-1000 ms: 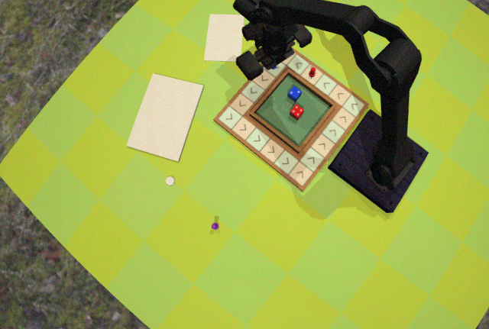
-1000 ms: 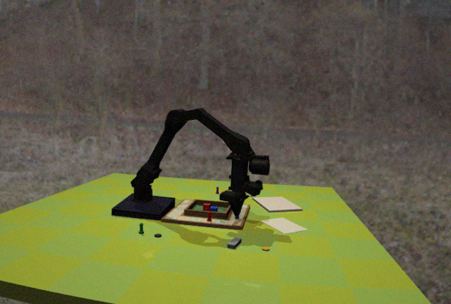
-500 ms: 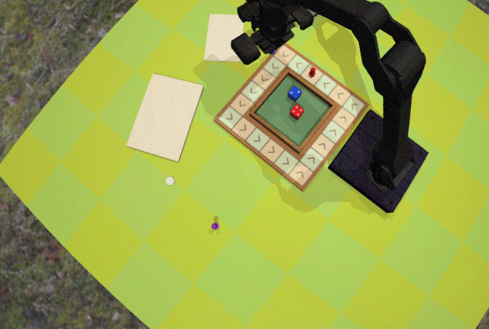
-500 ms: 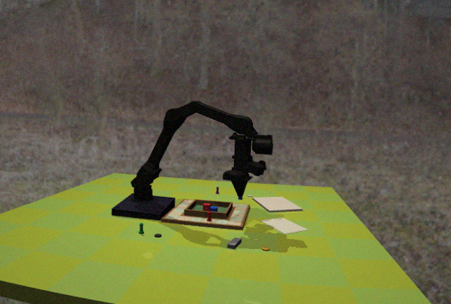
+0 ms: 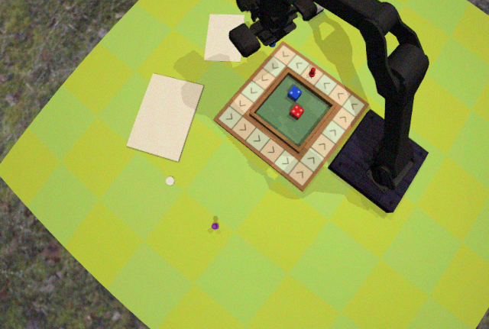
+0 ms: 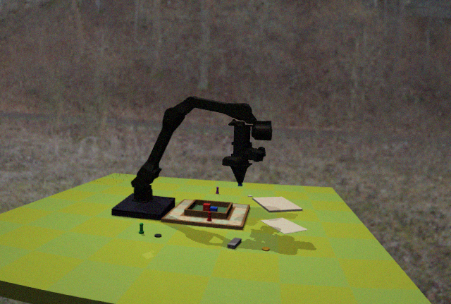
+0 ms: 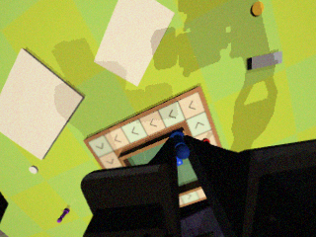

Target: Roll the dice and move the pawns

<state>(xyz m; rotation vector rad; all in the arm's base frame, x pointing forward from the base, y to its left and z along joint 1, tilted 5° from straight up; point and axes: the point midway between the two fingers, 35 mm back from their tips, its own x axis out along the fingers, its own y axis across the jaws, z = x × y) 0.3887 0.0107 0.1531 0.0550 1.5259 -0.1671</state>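
The blue die is 100 mm behind my gripper tip, 10 mm to the left of it and 120 mm below it. Round my gripper tip: red pawn: 90 mm behind, 60 mm to the right, 110 mm below; blue pawn: 10 mm above; red die: 140 mm behind, 40 mm to the left, 120 mm below.
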